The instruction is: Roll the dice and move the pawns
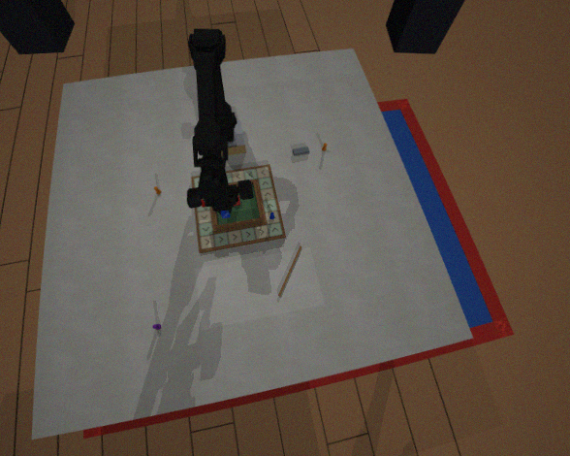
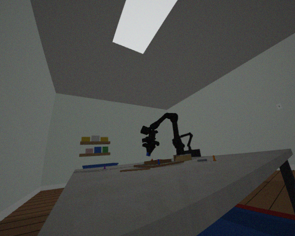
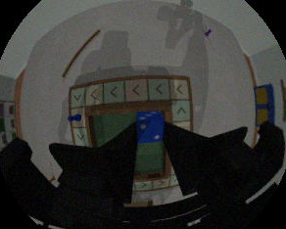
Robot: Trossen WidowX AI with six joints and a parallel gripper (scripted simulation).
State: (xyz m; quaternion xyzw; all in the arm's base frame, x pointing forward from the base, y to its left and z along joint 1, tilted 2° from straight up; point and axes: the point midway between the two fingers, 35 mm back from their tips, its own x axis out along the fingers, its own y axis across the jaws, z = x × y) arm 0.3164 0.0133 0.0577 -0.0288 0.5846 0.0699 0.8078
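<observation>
The red pawn lies 90 mm to the right of my gripper tip, 60 mm below it and 60 mm behind it. Round my gripper tip: green tray: 80 mm below, 60 mm behind, 30 mm to the left; wooden stick: 200 mm to the left, 170 mm ahead, 80 mm below; blue pawn: 150 mm to the left, 60 mm below, 10 mm behind.
</observation>
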